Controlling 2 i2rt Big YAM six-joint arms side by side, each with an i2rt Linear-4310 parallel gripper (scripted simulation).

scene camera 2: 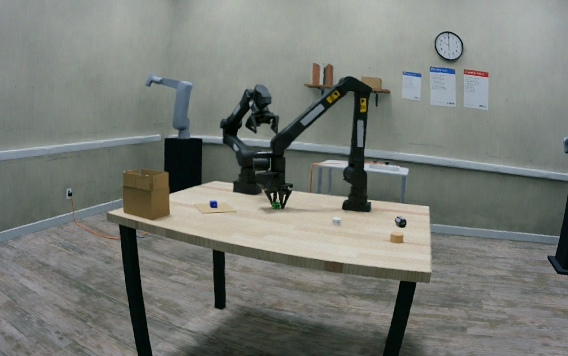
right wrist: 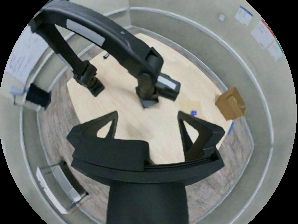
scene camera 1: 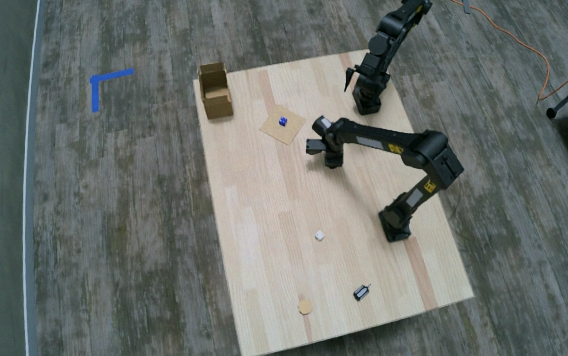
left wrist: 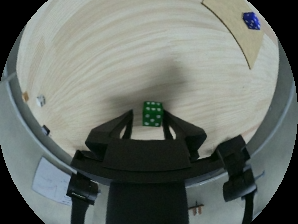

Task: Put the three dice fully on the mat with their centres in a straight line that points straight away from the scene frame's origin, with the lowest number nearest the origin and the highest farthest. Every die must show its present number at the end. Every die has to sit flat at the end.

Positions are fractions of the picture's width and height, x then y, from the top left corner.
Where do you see a tan mat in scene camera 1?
0.50, 0.38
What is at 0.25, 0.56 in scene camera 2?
A cardboard box.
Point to a cardboard box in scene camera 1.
0.38, 0.23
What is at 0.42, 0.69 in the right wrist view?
The right gripper.
